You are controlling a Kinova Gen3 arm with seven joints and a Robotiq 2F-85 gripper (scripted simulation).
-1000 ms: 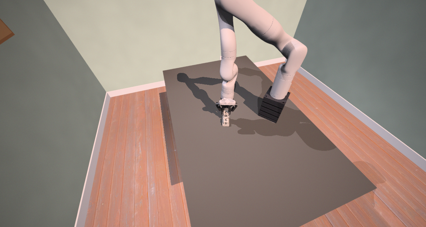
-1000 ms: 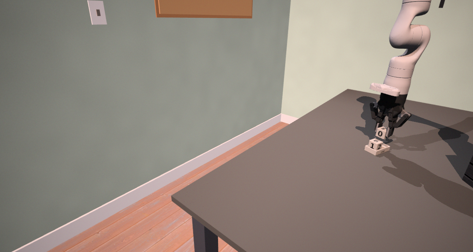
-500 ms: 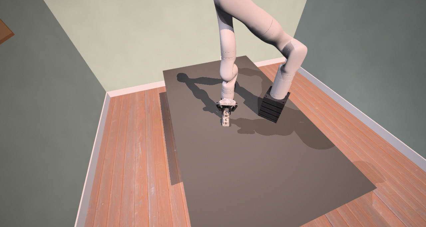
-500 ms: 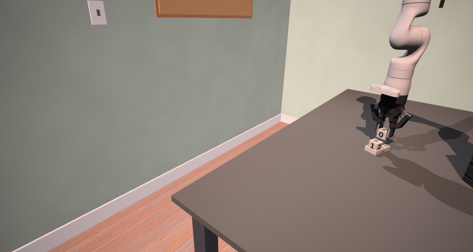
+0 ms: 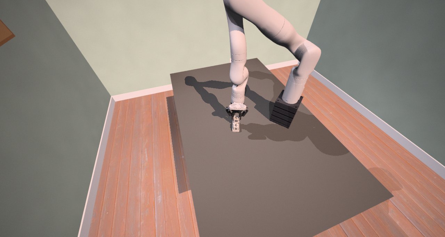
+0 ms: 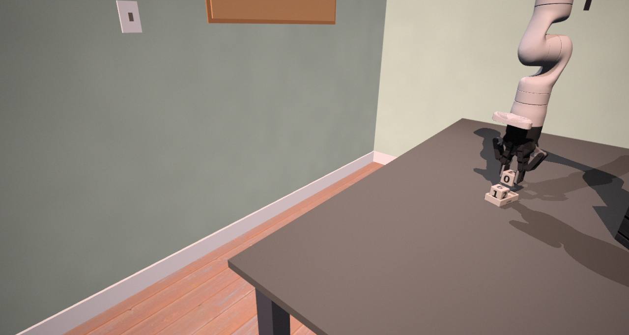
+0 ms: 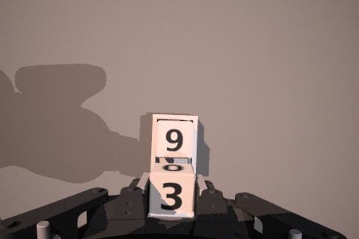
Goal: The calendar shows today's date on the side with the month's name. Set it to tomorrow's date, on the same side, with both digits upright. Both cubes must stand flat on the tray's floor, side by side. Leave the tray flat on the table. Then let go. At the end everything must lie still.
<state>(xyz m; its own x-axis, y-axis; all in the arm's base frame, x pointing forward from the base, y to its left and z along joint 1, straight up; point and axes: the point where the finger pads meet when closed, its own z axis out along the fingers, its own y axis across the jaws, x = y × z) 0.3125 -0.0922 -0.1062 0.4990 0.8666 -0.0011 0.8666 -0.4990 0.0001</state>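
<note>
The pale tray is 60 mm below my hand, 20 mm to the left of it and 10 mm ahead of it. Round my hand: cube: 10 mm below.
</note>
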